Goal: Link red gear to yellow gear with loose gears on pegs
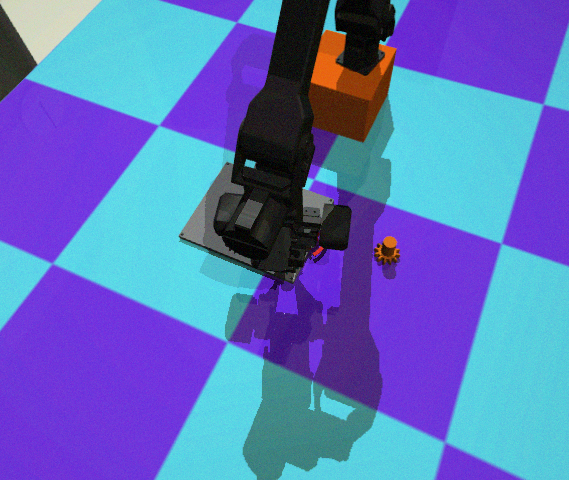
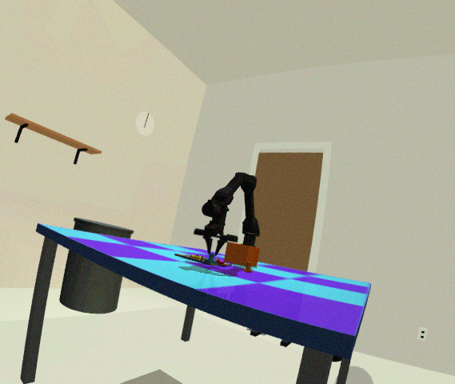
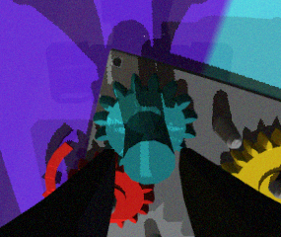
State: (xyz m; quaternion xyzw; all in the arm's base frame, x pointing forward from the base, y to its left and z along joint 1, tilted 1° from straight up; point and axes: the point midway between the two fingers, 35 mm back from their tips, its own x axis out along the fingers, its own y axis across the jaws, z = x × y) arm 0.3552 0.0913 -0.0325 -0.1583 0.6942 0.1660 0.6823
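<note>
Now: gripper tip 2 cm above the teal gear. From my gripper tip the other things lie so: small orange gear (10 cm behind, 13 cm to the left, 2 cm below); yellow gear (9 cm to the right, 2 cm below); red arrow (5 cm behind, 3 cm to the left, 3 cm below).
</note>
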